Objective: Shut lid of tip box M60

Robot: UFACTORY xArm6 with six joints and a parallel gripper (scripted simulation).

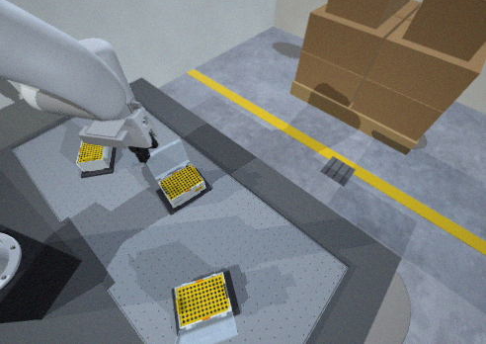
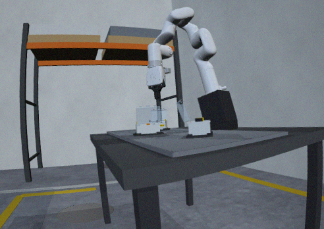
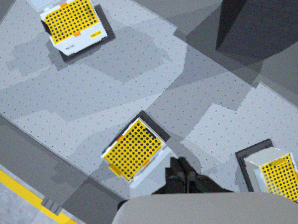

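Right now my hand is 60 mm short of the lid, 20 mm to the right of it and 100 mm above it.
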